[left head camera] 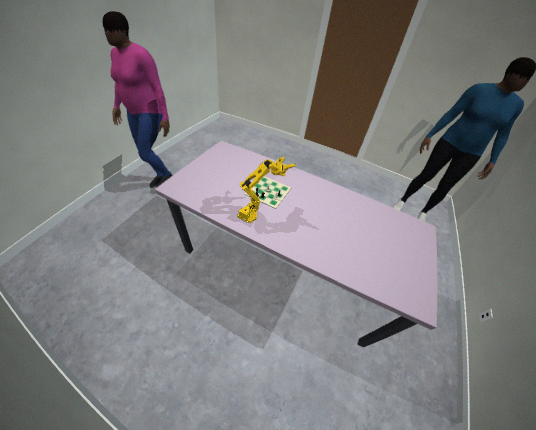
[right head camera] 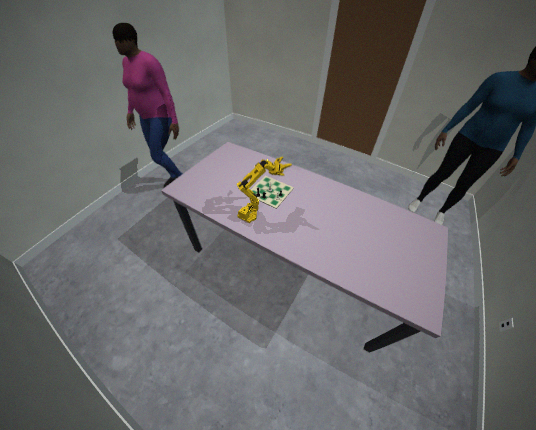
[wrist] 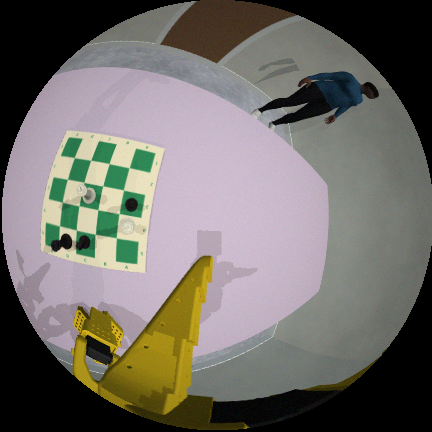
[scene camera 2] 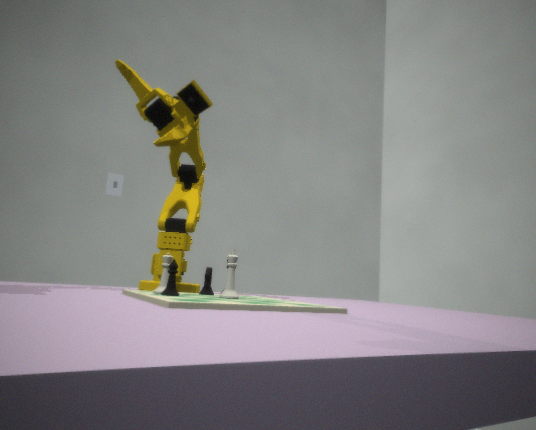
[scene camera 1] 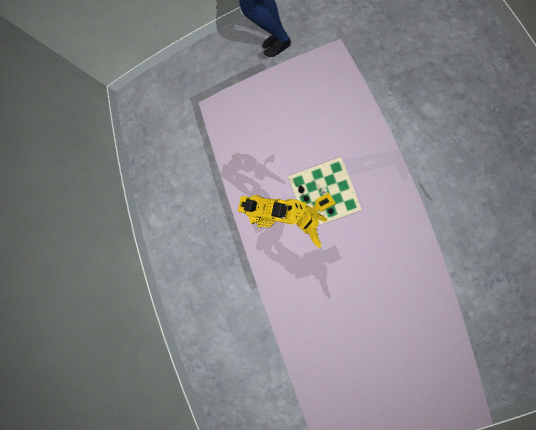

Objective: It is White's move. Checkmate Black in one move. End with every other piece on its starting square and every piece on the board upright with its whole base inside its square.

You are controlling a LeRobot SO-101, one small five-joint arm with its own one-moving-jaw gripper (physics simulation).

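Places are measured from the arm's base along level axes (x ahead, y left, z up), in centimetres.
Pixels of known places: hand, its tool point: [left head camera: 285, 175] [right head camera: 284, 174] [wrist: 211, 265] [scene camera 2: 155, 141] [scene camera 1: 326, 220]; arm's base, origin of its link: [left head camera: 249, 213] [right head camera: 249, 213] [wrist: 94, 318].
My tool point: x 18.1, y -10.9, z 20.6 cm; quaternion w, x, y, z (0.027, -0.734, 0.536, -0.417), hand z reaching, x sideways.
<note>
For each thing: its top centre in the pictures, then the offset to it from my tool point. Level surfaces: height alone.
- cream board, centre of its top: [scene camera 2: 226, 298] [wrist: 90, 195] [scene camera 1: 324, 192] [right head camera: 270, 190] [left head camera: 268, 190] dx +4.3, dy +10.5, dz -20.0 cm
- tall white piece, centre of its top: [wrist: 78, 187] [scene camera 2: 233, 249] dx +4.3, dy +10.9, dz -13.6 cm
- second white piece, centre of its top: [wrist: 127, 227] [scene camera 2: 168, 252] dx +0.7, dy +3.3, dz -14.7 cm
- pink table, height of its surface: dz -20.6 cm
The green and cream board [scene camera 1: 353, 197] [wrist: 155, 175] bears a tall white piece [scene camera 2: 230, 280] [wrist: 89, 194] upright on C3, a second white piece [scene camera 2: 164, 277] [wrist: 128, 226] on A4, a black piece [scene camera 2: 172, 282] [wrist: 131, 204] on A3, a black piece [scene camera 1: 306, 198] [wrist: 84, 243] on C5 and a black piece [scene camera 1: 301, 189] [wrist: 66, 241] on D5. The exact piece types are hard to tell. My gripper [left head camera: 290, 170] [right head camera: 287, 169] [scene camera 1: 323, 232] [scene camera 2: 136, 102] is fully open and empty, high above the table beside the board's A side. In the wrist view one notched jaw shows.
The pink table [left head camera: 350, 235] [right head camera: 360, 240] [scene camera 1: 360, 310] carries the arm and the board. The arm's base [left head camera: 247, 214] [right head camera: 247, 213] stands near the table edge beside the board's row 5 side. Two people [left head camera: 135, 85] [left head camera: 475, 120] stand beyond the table.
</note>
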